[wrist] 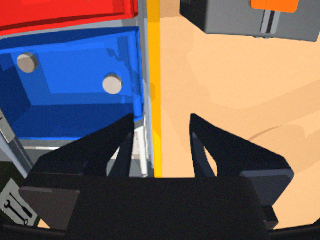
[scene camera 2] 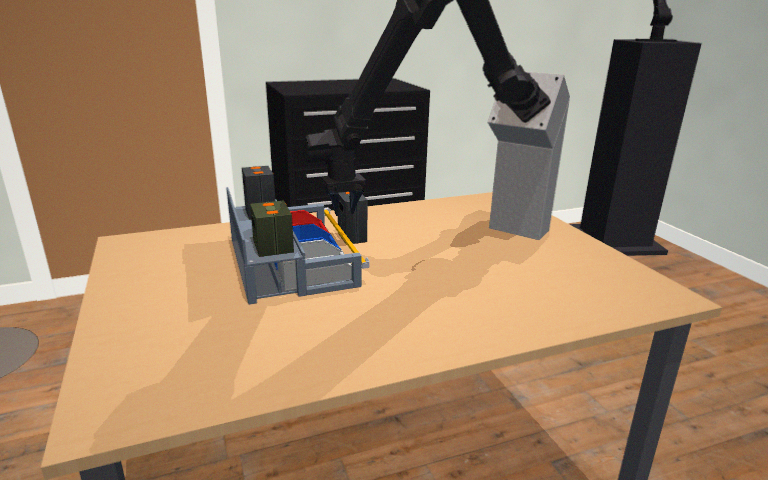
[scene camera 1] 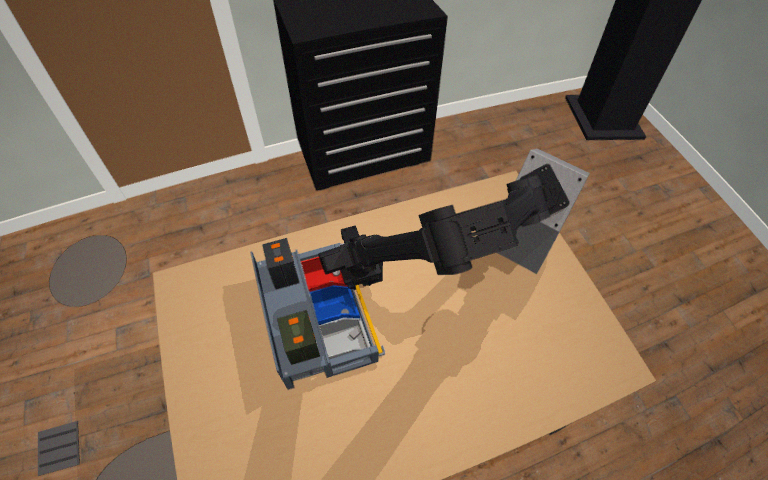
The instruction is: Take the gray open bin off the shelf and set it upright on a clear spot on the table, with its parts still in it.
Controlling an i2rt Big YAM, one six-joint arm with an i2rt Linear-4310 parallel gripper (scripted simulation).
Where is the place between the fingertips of the gripper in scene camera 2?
At 344, 214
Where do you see a gray open bin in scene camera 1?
At 335, 334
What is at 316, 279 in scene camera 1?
A red bin.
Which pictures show the gray open bin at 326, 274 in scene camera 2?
The wrist view, scene camera 2 and scene camera 1: all of them.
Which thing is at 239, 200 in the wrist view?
The gripper.
